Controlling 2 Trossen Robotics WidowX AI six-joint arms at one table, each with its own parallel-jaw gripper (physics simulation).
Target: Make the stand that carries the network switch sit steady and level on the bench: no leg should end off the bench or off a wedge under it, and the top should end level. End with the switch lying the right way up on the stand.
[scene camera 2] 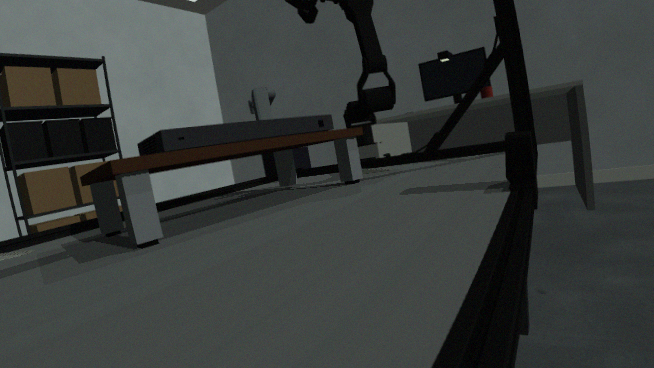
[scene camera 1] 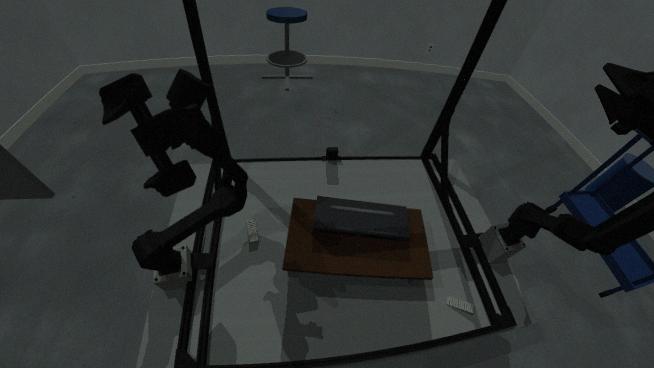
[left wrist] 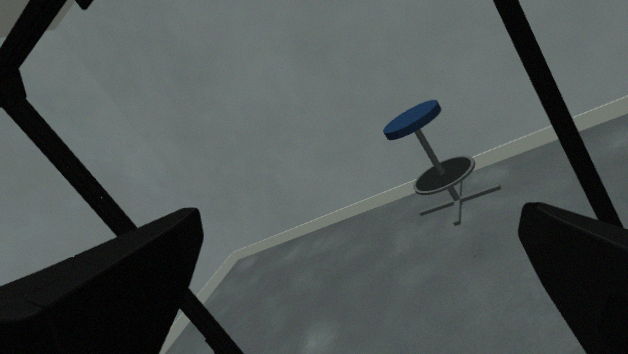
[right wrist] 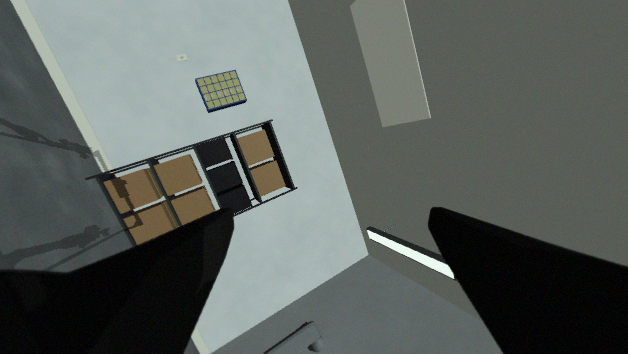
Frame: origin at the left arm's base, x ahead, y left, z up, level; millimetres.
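Seen in the pictures: left gripper, fingertip midpoint: [scene camera 1: 600, 76] [left wrist: 356, 220]; right gripper, fingertip midpoint: [scene camera 1: 126, 155] [right wrist: 332, 216]; left arm's base, link origin: [scene camera 1: 509, 236]; right arm's base, link origin: [scene camera 2: 365, 145] [scene camera 1: 170, 263].
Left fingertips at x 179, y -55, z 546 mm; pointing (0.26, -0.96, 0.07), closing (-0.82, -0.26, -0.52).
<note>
Offsets run from my left fingertips to a thing's top centre. Level surfaces: height alone.
The stand has a brown top [scene camera 1: 358, 261] [scene camera 2: 252, 146] and pale grey legs @(503 mm ahead, 170 mm right, 570 mm down) [scene camera 2: 348, 161], and it stands in the middle of the bench @(656 mm down) [scene camera 1: 362, 321]. The dark network switch @(326 mm ahead, 89 mm right, 528 mm down) [scene camera 1: 362, 217] [scene camera 2: 241, 131] lies flat on the rear part of the top, with a light stripe facing up. One white wedge @(666 mm ahead, 148 mm right, 644 mm down) [scene camera 1: 252, 231] lies on the bench left of the stand. Another wedge @(47 mm ahead, 207 mm left, 644 mm down) [scene camera 1: 460, 304] lies near the front right corner. My right gripper [scene camera 1: 165, 93] [right wrist: 323, 246] is open and empty, raised high at the left and pointing up at the room. One finger [left wrist: 165, 274] of my open left gripper shows in the left wrist view, facing the far wall.
A black frame [scene camera 1: 446, 120] with corner posts and rails surrounds the bench. A small black box [scene camera 1: 332, 152] sits on the back rail. A blue stool [scene camera 1: 286, 14] [left wrist: 412, 119] stands on the floor beyond. A shelf rack [right wrist: 281, 156] stands against the wall.
</note>
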